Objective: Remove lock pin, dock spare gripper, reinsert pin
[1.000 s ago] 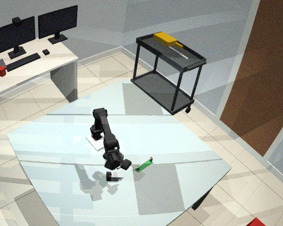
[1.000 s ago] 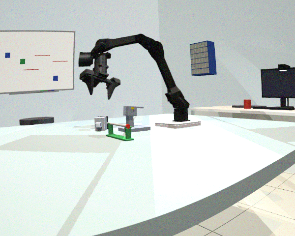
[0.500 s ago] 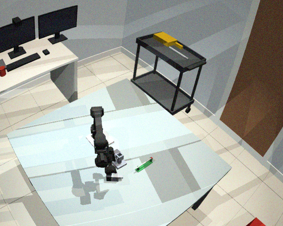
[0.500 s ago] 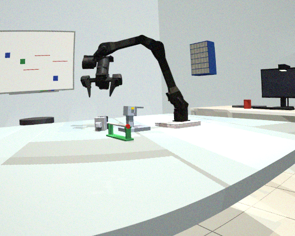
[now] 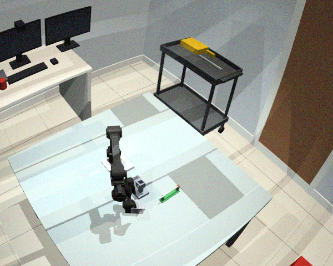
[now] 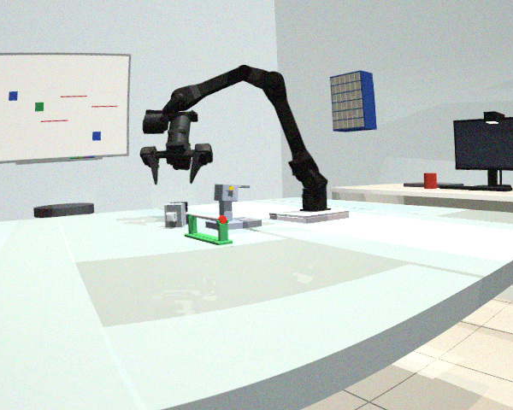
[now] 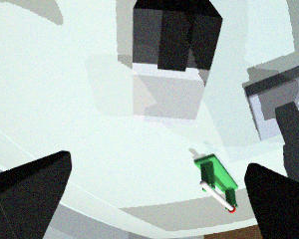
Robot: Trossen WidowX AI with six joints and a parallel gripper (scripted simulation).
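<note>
My gripper tip is now 80 mm above the spare gripper. The rest, counted from my gripper tip: grey mount 90 mm behind, 120 mm to the left, 60 mm below; green cradle 40 mm ahead, 240 mm to the left, 80 mm below.
</note>
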